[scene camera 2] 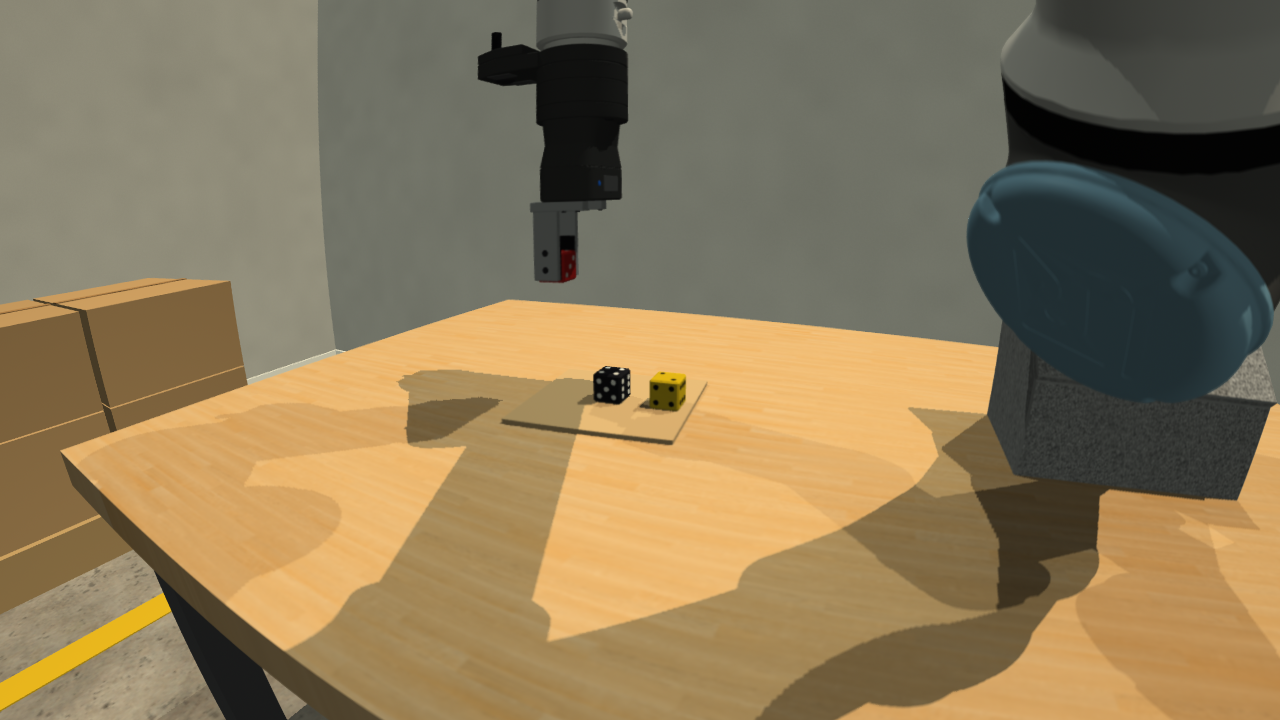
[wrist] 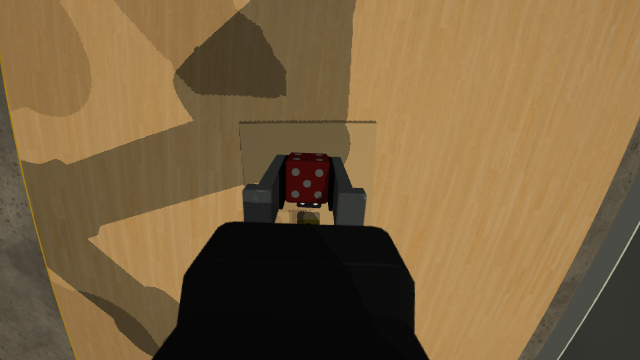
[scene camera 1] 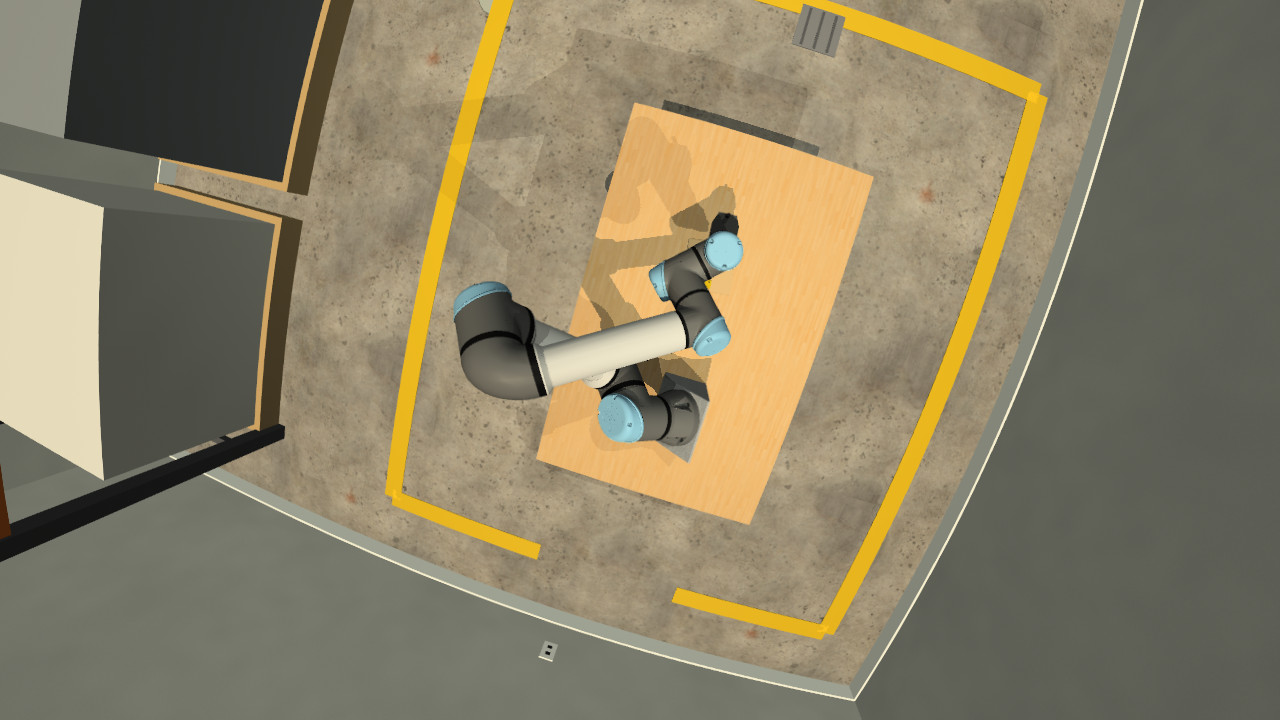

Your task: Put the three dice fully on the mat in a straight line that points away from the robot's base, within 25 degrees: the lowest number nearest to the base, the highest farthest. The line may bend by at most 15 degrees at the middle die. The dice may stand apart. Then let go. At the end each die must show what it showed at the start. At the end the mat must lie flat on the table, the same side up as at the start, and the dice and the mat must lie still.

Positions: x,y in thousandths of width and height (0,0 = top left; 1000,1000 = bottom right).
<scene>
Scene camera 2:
gripper: 436,385
yellow die: 521,544
black die: 478,534
tan mat: 443,562
</scene>
